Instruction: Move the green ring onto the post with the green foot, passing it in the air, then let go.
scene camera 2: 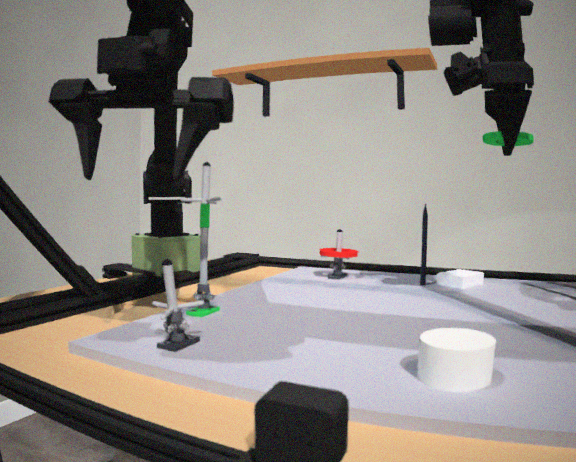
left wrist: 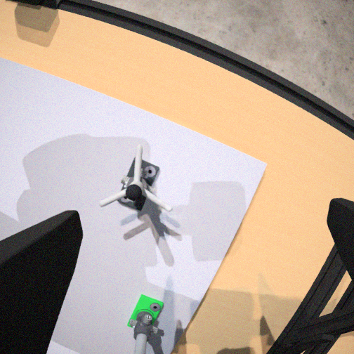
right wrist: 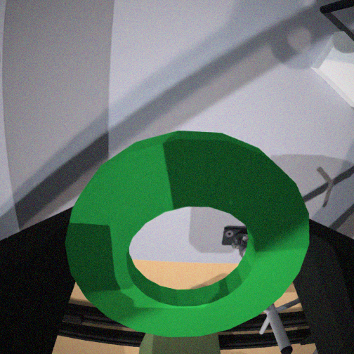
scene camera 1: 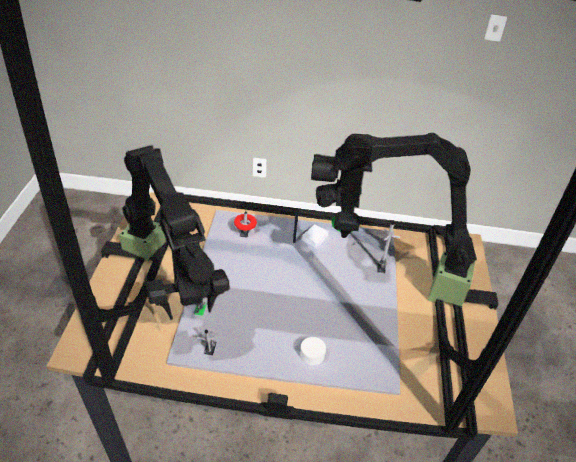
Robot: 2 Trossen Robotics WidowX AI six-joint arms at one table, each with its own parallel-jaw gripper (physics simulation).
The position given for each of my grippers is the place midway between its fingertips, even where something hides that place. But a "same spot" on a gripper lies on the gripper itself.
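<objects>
My left gripper is visible in scene camera 1, scene camera 2 and the left wrist view (208, 218); it is out of frame in the right wrist view. For this gripper, (scene camera 2: 183, 129) and (scene camera 1: 211, 298) are the same spot. My right gripper is visible in scene camera 1, scene camera 2 and the right wrist view (186, 222); it is out of frame in the left wrist view. For the right gripper, (scene camera 2: 504, 62) and (scene camera 1: 346, 220) are the same spot.
</objects>
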